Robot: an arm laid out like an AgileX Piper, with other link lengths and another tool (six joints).
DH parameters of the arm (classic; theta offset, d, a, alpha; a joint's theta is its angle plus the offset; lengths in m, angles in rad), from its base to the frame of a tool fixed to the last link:
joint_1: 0 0.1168 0 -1.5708
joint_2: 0.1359 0 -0.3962 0
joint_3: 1.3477 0 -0.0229 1.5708
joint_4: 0 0.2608 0 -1.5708
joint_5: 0 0 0 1.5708
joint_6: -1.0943 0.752 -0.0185 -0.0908
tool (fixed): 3.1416 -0.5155 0 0
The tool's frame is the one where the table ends.
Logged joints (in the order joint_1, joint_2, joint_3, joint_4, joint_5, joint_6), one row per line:
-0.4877, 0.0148, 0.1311, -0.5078, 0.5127, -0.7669
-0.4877, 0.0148, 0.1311, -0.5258, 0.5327, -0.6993
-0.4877, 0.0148, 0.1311, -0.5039, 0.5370, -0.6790
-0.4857, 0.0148, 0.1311, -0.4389, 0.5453, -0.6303
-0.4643, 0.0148, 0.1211, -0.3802, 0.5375, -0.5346
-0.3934, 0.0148, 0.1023, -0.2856, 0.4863, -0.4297
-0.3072, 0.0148, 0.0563, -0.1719, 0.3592, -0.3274
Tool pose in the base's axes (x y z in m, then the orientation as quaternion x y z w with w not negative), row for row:
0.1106, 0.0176, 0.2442, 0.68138, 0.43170, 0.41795, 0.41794
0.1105, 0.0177, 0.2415, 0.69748, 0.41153, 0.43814, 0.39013
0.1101, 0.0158, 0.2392, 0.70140, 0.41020, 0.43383, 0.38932
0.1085, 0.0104, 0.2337, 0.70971, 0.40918, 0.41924, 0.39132
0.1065, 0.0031, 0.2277, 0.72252, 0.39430, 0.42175, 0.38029
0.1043, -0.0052, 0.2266, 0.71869, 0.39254, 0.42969, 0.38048
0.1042, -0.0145, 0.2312, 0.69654, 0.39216, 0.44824, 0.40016
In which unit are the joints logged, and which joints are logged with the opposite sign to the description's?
The joints are logged in radians. Opposite sign: joint_2, joint_3, joint_4.
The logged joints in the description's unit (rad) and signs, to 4 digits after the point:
-0.4877, -0.0148, -0.1311, 0.5078, 0.5127, -0.7669
-0.4877, -0.0148, -0.1311, 0.5258, 0.5327, -0.6993
-0.4877, -0.0148, -0.1311, 0.5039, 0.5370, -0.6790
-0.4857, -0.0148, -0.1311, 0.4389, 0.5453, -0.6303
-0.4643, -0.0148, -0.1211, 0.3802, 0.5375, -0.5346
-0.3934, -0.0148, -0.1023, 0.2856, 0.4863, -0.4297
-0.3072, -0.0148, -0.0563, 0.1719, 0.3592, -0.3274

